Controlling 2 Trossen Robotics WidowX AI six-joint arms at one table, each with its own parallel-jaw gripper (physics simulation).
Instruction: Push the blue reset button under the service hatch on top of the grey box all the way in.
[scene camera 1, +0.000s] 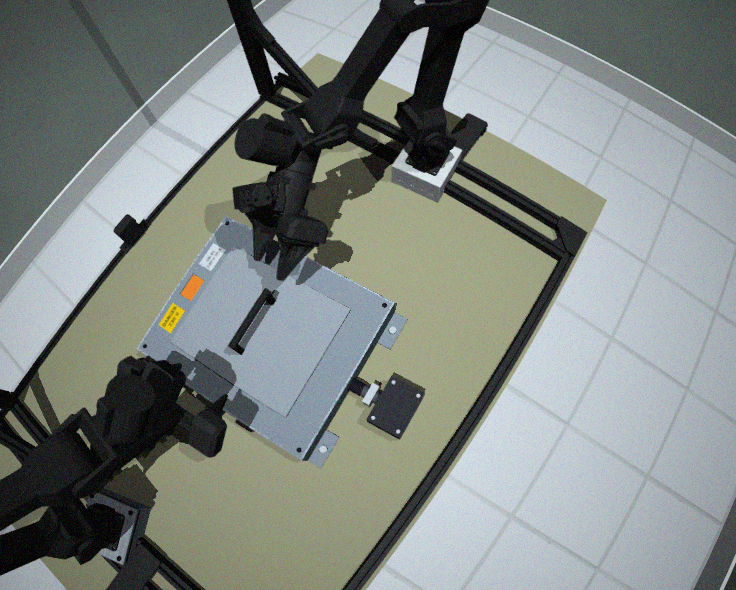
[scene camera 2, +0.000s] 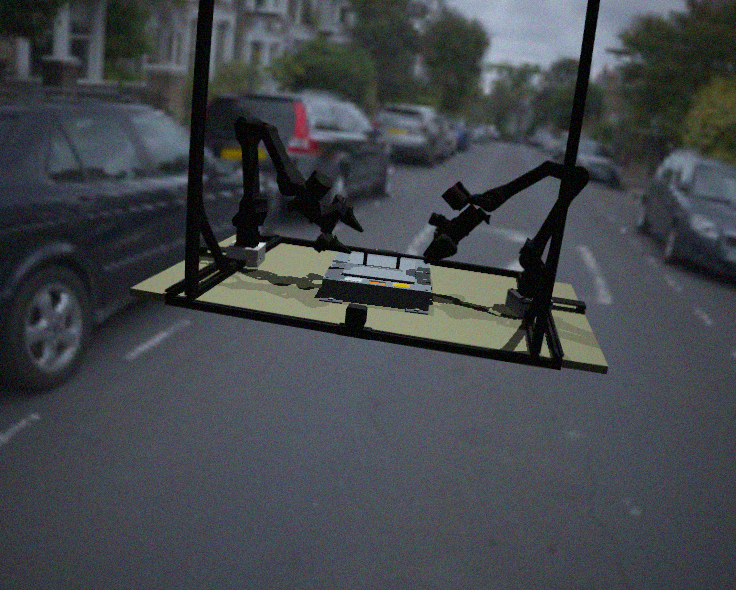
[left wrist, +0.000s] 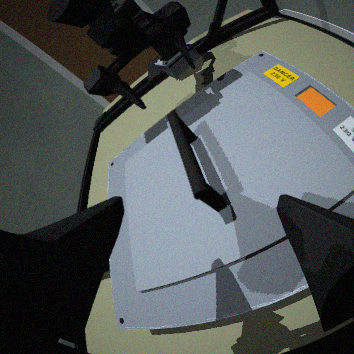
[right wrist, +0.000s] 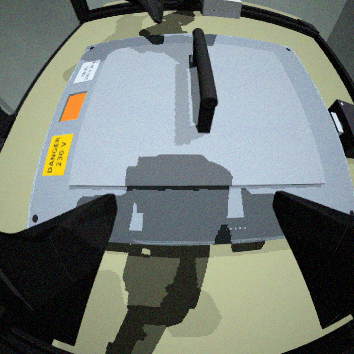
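Observation:
The grey box (scene camera 1: 368, 319) (scene camera 2: 374, 295) (left wrist: 122, 307) (right wrist: 320, 125) sits mid-table. Its hatch (scene camera 1: 307, 344) (left wrist: 155, 225) (right wrist: 270, 125) lies over the middle of its top, with a black bar handle (scene camera 1: 251, 322) (left wrist: 187, 160) (right wrist: 206, 75) upright on it. The blue button does not show in any view; the area under the hatch is hidden. My left gripper (scene camera 1: 273, 265) (scene camera 2: 355, 240) (left wrist: 203, 204) is open and empty above the box's edge, near one handle end. My right gripper (scene camera 1: 205, 384) (left wrist: 168, 87) (right wrist: 197, 200) is open and empty by the opposite edge.
A dark plate (scene camera 1: 396, 405) with a white connector (scene camera 1: 371, 393) stands beside the box. Metal tabs (scene camera 1: 391, 330) (scene camera 1: 323, 448) stick out from that side. Yellow (scene camera 1: 171, 318) (right wrist: 58, 155) and orange (scene camera 1: 192, 287) (right wrist: 73, 106) labels line the opposite rim. Black frame rails (scene camera 1: 485, 405) border the table.

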